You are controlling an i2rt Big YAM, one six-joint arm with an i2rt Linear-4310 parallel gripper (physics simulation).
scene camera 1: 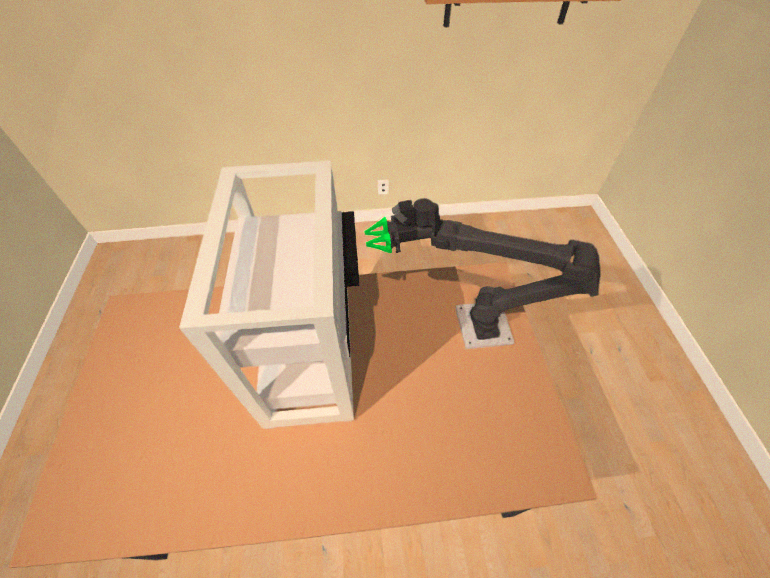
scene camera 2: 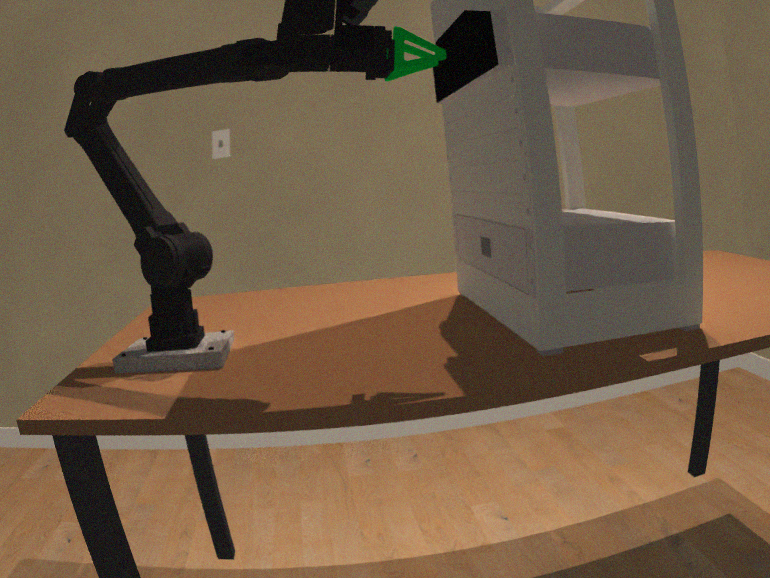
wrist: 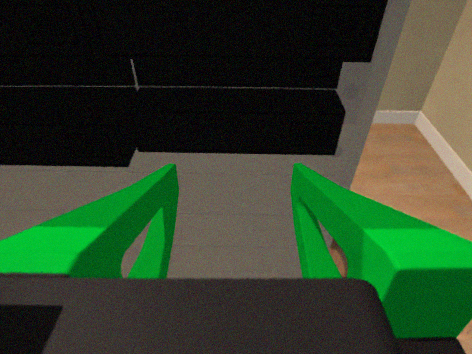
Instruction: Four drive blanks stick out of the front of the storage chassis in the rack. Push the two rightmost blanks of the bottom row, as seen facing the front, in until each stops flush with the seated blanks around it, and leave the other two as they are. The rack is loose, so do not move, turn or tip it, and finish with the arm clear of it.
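Seen in the pictures: gripper, fingertip midpoint: (scene camera 1: 365, 238) (scene camera 2: 442, 58) (wrist: 234, 176); arm's base, origin of the base link: (scene camera 1: 484, 324) (scene camera 2: 176, 343).
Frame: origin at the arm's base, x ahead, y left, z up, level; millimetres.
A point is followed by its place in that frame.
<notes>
The pale rack (scene camera 1: 338, 373) {z 351, x 533, y 284 mm} (scene camera 2: 550, 248) {z 119, x 516, y -219 mm} stands upright. Black drive blanks (scene camera 1: 350, 248) {z 452, x 469, y -33 mm} (scene camera 2: 469, 52) {z 415, x 487, y -49 mm} stick out high on its front; those two views do not separate them. In the wrist view the lower row's right blank (wrist: 237, 122) {z 388, x 461, y -131 mm} and the blank to its left (wrist: 65, 127) {z 392, x 452, y -48 mm} show below the dark upper blanks (wrist: 225, 30) {z 437, x 448, y -125 mm}. The left one's lower edge hangs lower in the picture than the right one's. How far each sticks out is hard to tell. My green-fingered gripper (scene camera 1: 365, 238) {z 388, x 420, y -128 mm} (scene camera 2: 444, 54) {z 388, x 420, y -128 mm} (wrist: 234, 176) {z 388, x 420, y -128 mm} is partly open and empty, its tips a short gap from the blanks in scene view 1.
The rack stands on the orange-brown table (scene camera 1: 435, 447) {z -19, x 275, y 403 mm} (scene camera 2: 298, 348) {z -19, x 197, y -20 mm}. The arm's base plate (scene camera 1: 469, 335) {z -1, x 68, y 37 mm} (scene camera 2: 171, 362) {z -7, x 6, y -97 mm} is at the other end. A wall outlet (scene camera 1: 383, 186) (scene camera 2: 220, 143) is behind. Floor (wrist: 390, 160) shows past the rack's right edge in the wrist view.
</notes>
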